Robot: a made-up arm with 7 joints. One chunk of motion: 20 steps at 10 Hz.
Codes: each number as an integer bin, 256 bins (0 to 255) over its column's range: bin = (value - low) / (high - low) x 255, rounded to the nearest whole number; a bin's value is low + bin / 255 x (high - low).
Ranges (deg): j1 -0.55..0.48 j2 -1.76..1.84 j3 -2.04..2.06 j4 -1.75..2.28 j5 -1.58..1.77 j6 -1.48..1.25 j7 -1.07..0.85
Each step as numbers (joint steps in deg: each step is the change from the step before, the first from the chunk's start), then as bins.
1 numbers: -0.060 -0.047 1.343 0.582 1.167 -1.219 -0.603
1 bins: 121 121 210 148 209 24 62
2 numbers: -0.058 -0.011 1.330 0.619 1.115 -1.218 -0.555
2 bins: 122 124 210 150 205 24 68
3 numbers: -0.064 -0.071 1.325 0.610 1.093 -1.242 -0.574
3 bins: 120 120 209 149 203 22 66
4 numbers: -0.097 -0.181 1.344 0.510 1.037 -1.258 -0.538
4 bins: 112 112 210 143 199 21 71
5 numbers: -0.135 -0.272 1.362 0.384 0.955 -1.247 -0.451
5 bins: 103 105 212 135 193 22 82
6 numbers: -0.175 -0.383 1.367 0.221 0.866 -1.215 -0.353
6 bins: 93 98 212 125 186 25 95
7 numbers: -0.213 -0.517 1.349 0.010 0.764 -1.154 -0.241
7 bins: 83 88 211 111 178 30 110
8 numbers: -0.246 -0.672 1.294 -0.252 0.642 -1.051 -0.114
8 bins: 75 77 207 95 169 40 127
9 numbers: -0.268 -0.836 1.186 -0.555 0.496 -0.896 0.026
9 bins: 70 65 201 76 158 55 146
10 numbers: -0.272 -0.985 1.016 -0.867 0.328 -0.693 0.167
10 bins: 69 55 190 56 145 74 164
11 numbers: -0.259 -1.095 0.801 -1.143 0.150 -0.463 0.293
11 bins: 72 47 177 38 132 95 181
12 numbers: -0.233 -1.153 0.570 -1.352 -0.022 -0.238 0.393
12 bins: 78 43 162 25 119 116 194
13 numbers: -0.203 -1.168 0.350 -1.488 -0.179 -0.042 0.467
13 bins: 86 42 149 17 107 134 204
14 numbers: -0.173 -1.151 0.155 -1.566 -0.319 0.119 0.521
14 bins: 93 43 137 12 96 149 211
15 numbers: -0.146 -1.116 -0.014 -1.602 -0.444 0.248 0.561
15 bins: 100 46 126 9 86 161 217
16 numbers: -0.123 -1.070 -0.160 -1.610 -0.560 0.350 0.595
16 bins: 106 49 117 9 78 171 221
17 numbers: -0.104 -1.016 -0.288 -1.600 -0.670 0.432 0.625
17 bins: 110 53 109 9 69 179 225
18 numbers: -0.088 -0.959 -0.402 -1.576 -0.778 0.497 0.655
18 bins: 114 57 102 11 61 185 229
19 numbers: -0.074 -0.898 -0.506 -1.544 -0.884 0.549 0.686
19 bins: 118 61 95 13 53 190 233
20 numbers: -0.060 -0.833 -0.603 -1.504 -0.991 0.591 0.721
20 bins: 121 66 89 16 45 193 238
